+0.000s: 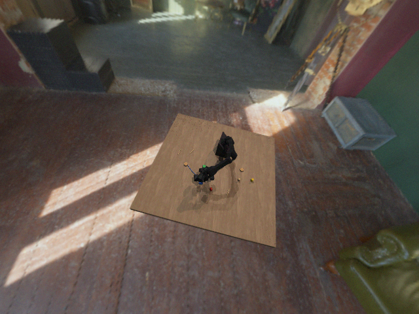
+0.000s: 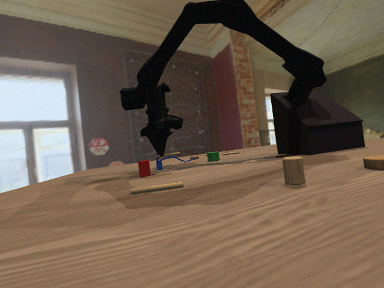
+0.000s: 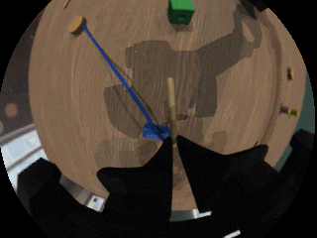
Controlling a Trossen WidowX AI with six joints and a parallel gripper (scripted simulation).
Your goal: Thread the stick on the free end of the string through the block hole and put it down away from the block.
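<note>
Now: gripper tip 3 cm above the blue block, 2 cm to the left of it and 1 cm short of it. Also, from my gripper tip: green block 18 cm behind, 3 cm below, 1 cm to the right; then round wooden button 21 cm to the right, 18 cm behind, 3 cm below; then red block 9 cm to the left, 6 cm ahead, 2 cm below.
</note>
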